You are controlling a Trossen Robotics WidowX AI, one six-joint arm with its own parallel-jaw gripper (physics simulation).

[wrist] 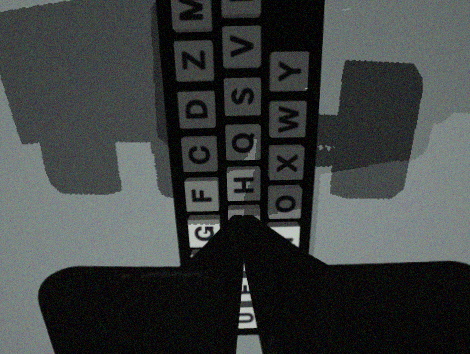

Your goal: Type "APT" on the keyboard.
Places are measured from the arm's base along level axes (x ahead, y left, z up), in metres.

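Where they show: gripper, fingertip midpoint: (242, 225).
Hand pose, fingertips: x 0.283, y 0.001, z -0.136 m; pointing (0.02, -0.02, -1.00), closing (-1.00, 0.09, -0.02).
Things, the pixels of their top centre, and the offset from my fingertips.
- black keyboard, middle of its top: (243, 175) dx -0.002, dy -0.020, dz -0.009 m
- H key, middle of its top: (243, 185) dx -0.002, dy -0.015, dz -0.009 m
- T key, middle of its top: (284, 240) dx -0.019, dy +0.015, dz -0.009 m
- U key, middle of its top: (245, 318) dx +0.003, dy +0.061, dz -0.009 m
- G key, middle of its top: (204, 233) dx +0.018, dy +0.008, dz -0.009 m
- F key, middle of its top: (201, 196) dx +0.017, dy -0.011, dz -0.009 m
- O key, middle of its top: (285, 204) dx -0.020, dy -0.004, dz -0.009 m
- X key, middle of its top: (287, 163) dx -0.022, dy -0.023, dz -0.009 m
The black keyboard (315, 110) with grey letter keys runs up the wrist view, its letters turned sideways. My gripper (242, 225) is shut and empty, its dark tips over the middle row at the key (244, 209) just below the H key (243, 184). That key's letter is hidden by the tips; whether they touch it or hover above, I cannot tell. The T key (289, 234) is partly covered, right of the tips. Through the narrow gap between the fingers show the U key (246, 318) and a partly hidden letter above it. The P key cannot be made out for certain.
The G key (201, 234) and F key (202, 195) lie left of the tips, the O key (285, 202) and X key (286, 162) to the right. The arm's dark shadows fall on the grey surface on both sides. The wide finger bodies hide the lower part of the view.
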